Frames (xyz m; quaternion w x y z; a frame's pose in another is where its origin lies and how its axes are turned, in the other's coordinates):
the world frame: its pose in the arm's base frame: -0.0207 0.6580 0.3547 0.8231 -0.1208 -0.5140 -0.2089
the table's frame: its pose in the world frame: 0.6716 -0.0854 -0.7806 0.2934 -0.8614 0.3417 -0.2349
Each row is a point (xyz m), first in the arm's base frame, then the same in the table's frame.
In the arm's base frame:
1: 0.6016 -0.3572 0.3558
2: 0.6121 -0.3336 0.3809
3: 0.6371 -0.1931 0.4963
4: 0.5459 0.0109 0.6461
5: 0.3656 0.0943 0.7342
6: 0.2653 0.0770 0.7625
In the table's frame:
1: 0.2138 0.4924 -0.2094
2: 0.2114 0.4589 -0.1964
3: 0.1835 0.2806 -0.1632
4: 0.1632 0.0242 -0.2422
5: 0.2086 -0.1109 -0.4063
6: 0.2647 -0.1267 -0.4944

